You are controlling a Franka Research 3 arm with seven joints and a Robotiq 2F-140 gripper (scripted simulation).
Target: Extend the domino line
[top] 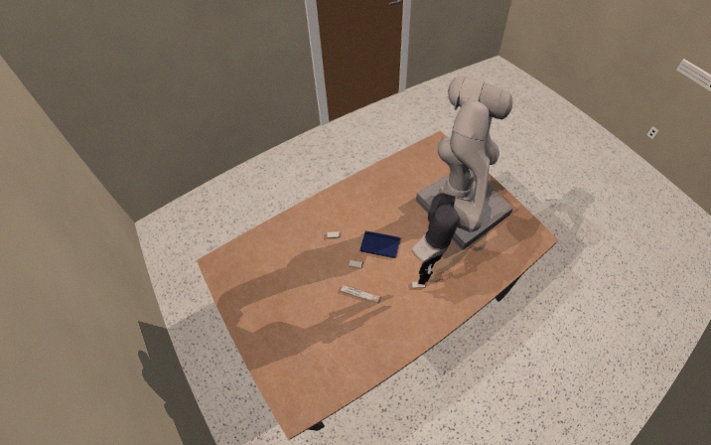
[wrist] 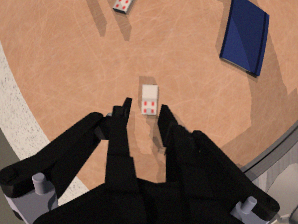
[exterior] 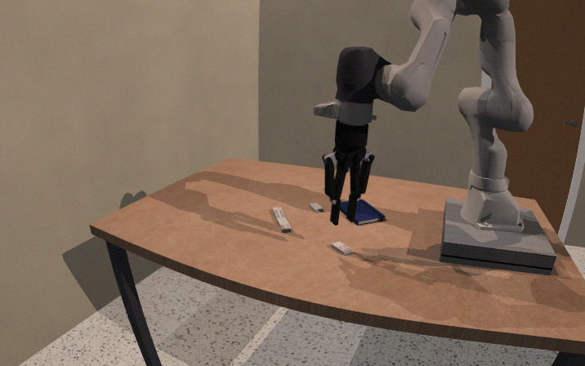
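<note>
Now: hand 11 cm above the domino and 1 cm to the left of it. The rest, counted from my hand: dark blue book 26 cm to the right, 11 cm below, 2 cm ahead.
</note>
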